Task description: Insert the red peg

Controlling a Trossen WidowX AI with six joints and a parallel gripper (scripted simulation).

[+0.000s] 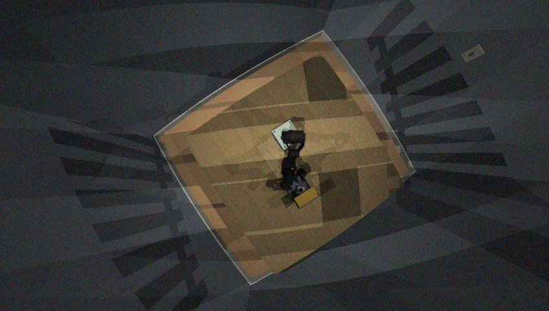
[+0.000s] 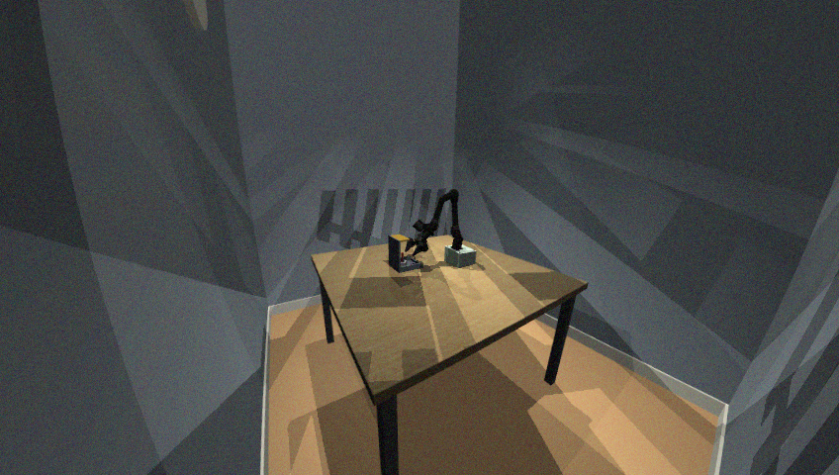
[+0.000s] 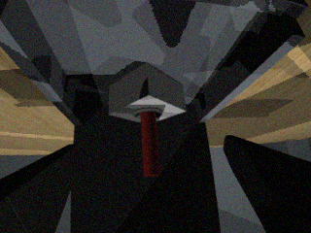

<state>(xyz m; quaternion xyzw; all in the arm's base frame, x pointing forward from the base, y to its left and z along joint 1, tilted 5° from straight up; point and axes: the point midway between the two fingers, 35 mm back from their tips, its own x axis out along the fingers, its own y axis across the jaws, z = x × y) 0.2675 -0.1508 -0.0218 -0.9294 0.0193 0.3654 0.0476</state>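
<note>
Now: the red peg 5 cm ahead of my gripper tip and 2 cm below it. Round my gripper tip: yellow roof 12 cm above, 7 cm ahead, 1 cm to the right.
</note>
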